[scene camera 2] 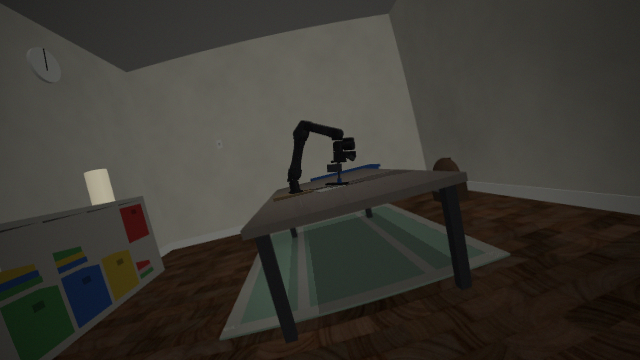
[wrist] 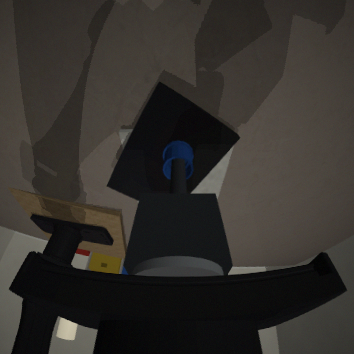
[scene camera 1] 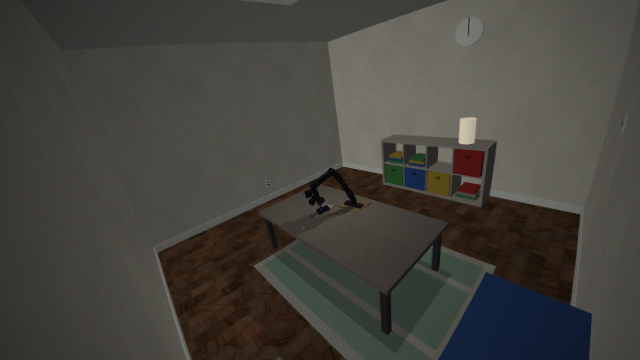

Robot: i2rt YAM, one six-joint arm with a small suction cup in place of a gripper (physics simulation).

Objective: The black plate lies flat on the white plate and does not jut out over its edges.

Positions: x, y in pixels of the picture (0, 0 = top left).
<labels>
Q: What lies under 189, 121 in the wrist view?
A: A black plate.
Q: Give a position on my suction cup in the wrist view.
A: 175, 149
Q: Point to a white plate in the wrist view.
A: At 211, 183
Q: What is my suction cup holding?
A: A black plate.
</labels>
